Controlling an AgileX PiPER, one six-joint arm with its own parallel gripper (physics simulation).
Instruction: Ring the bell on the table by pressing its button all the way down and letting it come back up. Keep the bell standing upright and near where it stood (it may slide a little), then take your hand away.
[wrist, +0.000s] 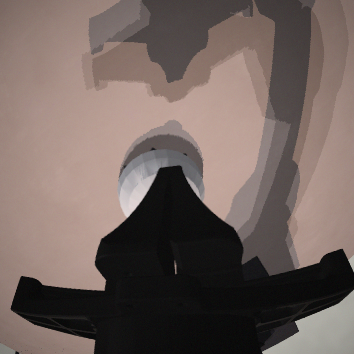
I see my gripper (171, 179) and a bell (136, 177).
